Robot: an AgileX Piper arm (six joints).
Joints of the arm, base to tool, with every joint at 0 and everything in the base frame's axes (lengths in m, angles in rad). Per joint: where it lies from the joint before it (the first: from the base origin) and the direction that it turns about. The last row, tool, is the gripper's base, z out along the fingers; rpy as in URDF.
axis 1: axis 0 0 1 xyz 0.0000 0.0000 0.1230
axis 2: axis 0 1 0 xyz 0.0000 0.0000 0.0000
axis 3: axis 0 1 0 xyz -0.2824 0.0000 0.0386
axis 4: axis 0.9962 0 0.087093 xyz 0.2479 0.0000 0.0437
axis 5: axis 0 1 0 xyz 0.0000 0.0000 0.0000
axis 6: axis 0.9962 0 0.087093 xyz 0.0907 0.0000 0.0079
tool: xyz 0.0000 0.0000 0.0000 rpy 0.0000 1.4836 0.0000
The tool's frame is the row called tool.
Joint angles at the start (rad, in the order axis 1, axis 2, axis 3, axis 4, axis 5, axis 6):
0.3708 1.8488 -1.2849 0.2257 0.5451 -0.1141
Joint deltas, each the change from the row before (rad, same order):
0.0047 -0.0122 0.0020 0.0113 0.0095 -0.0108
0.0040 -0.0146 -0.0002 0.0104 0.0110 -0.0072
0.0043 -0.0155 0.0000 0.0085 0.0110 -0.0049
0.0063 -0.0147 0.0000 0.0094 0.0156 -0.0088
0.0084 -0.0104 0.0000 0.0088 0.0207 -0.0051
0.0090 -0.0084 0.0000 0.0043 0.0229 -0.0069
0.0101 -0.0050 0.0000 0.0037 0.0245 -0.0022
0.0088 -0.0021 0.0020 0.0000 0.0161 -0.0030
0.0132 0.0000 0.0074 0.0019 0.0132 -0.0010
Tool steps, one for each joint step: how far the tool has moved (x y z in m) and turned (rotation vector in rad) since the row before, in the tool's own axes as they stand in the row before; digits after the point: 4 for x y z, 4 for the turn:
0.0000 0.0031 -0.0042 -0.0102 -0.0007 -0.0063
-0.0008 0.0030 -0.0054 -0.0101 -0.0038 -0.0036
-0.0007 0.0031 -0.0057 -0.0095 -0.0044 -0.0034
-0.0001 0.0040 -0.0053 -0.0118 0.0012 -0.0083
0.0010 0.0046 -0.0036 -0.0132 0.0109 -0.0064
0.0015 0.0045 -0.0027 -0.0113 0.0155 -0.0123
0.0021 0.0047 -0.0014 -0.0115 0.0207 -0.0086
0.0022 0.0036 0.0000 -0.0069 0.0174 -0.0105
0.0037 0.0048 0.0020 -0.0092 0.0225 -0.0096

